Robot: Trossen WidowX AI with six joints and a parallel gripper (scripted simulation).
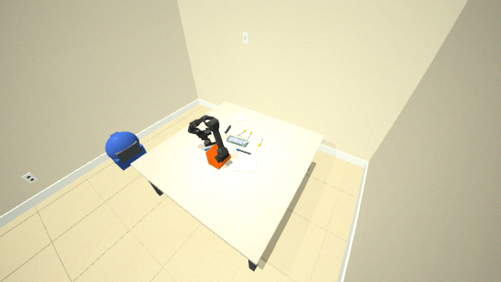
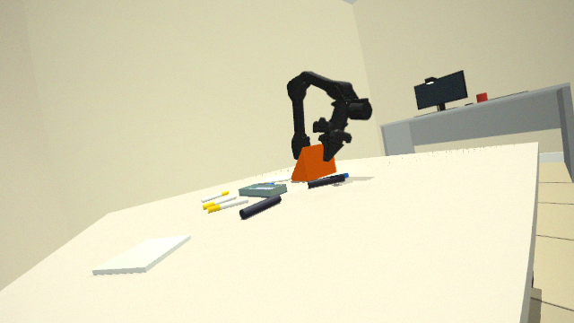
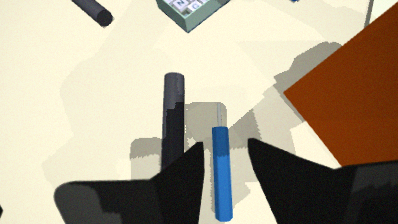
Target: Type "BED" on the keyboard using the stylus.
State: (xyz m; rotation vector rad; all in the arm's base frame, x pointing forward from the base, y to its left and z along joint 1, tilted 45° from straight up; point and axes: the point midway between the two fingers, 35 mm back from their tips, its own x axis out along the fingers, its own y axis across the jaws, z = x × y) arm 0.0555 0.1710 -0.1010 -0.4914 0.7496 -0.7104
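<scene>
My gripper tip is now 10 mm short of the blue stylus and 60 mm above it. Also, from my gripper tip: stylus tip: 40 mm ahead, 20 mm to the right, 60 mm below; white flat pad: 530 mm ahead, 120 mm to the left, 70 mm below.
</scene>
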